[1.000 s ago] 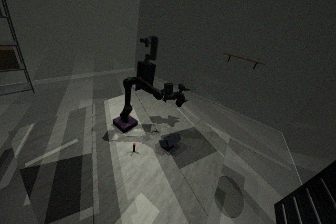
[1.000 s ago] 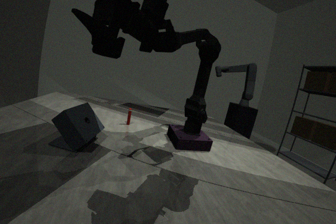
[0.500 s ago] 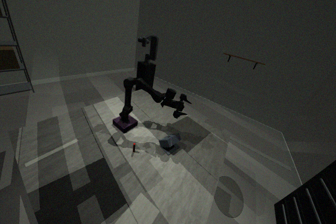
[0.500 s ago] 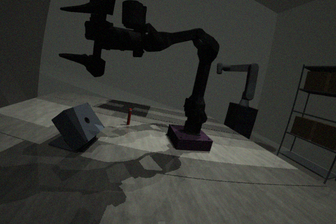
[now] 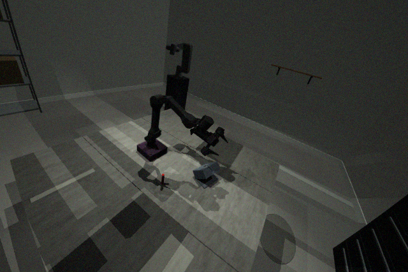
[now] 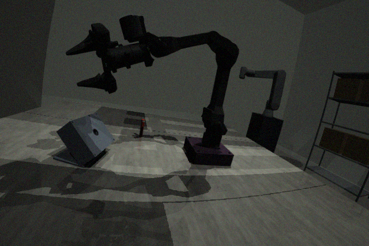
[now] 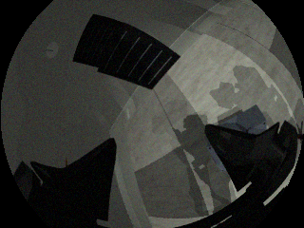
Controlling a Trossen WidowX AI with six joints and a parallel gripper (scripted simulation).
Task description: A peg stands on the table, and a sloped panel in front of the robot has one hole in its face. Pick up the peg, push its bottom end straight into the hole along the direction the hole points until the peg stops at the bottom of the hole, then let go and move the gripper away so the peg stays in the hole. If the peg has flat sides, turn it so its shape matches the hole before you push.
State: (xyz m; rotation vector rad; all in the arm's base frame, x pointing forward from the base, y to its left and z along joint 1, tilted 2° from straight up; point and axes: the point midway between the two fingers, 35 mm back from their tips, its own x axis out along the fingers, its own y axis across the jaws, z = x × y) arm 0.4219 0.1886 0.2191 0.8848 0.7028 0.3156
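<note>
My gripper tip is 16 cm past the peg, 30 cm to the left of it and 19 cm above it. Also, from my gripper tip: sloped panel: 4 cm behind, 5 cm to the right, 18 cm below.
</note>
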